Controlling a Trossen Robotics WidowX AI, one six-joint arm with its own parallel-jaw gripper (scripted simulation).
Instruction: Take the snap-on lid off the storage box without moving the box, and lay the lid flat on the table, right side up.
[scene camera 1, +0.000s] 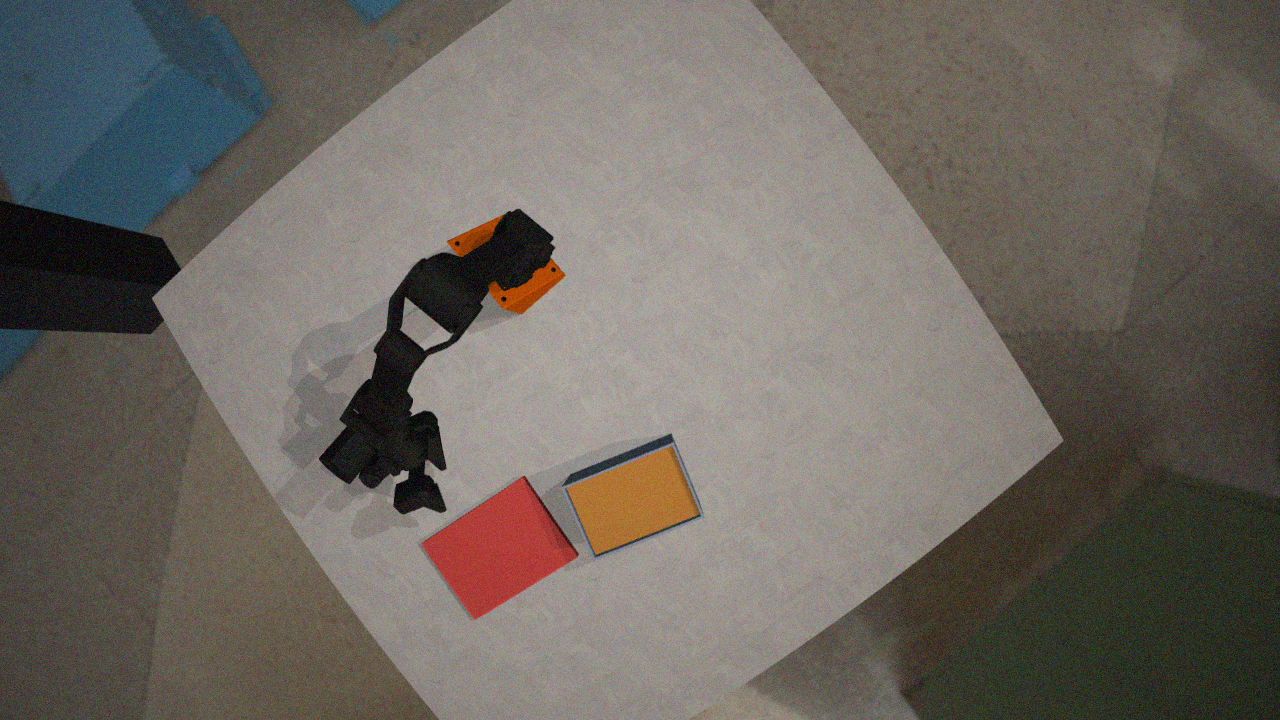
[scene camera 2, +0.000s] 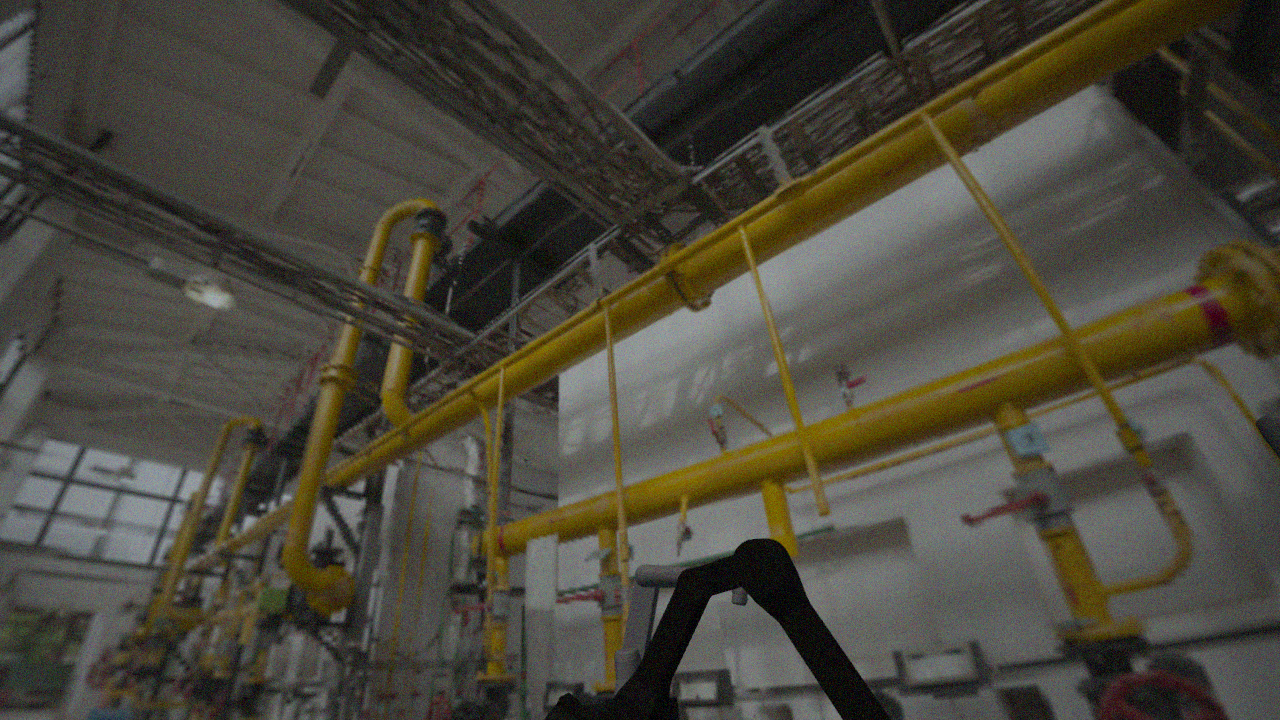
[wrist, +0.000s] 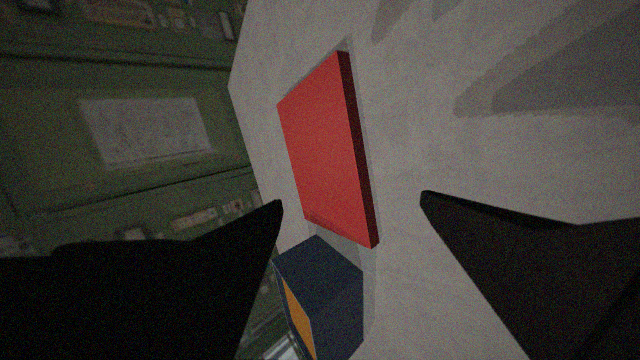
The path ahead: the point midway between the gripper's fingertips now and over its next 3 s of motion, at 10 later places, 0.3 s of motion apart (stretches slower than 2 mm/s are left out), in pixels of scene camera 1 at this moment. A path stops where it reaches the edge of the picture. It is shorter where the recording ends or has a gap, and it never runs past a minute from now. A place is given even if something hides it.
My gripper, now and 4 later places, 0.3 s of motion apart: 443, 489; 438, 488; 433, 486; 429, 486; 429, 486
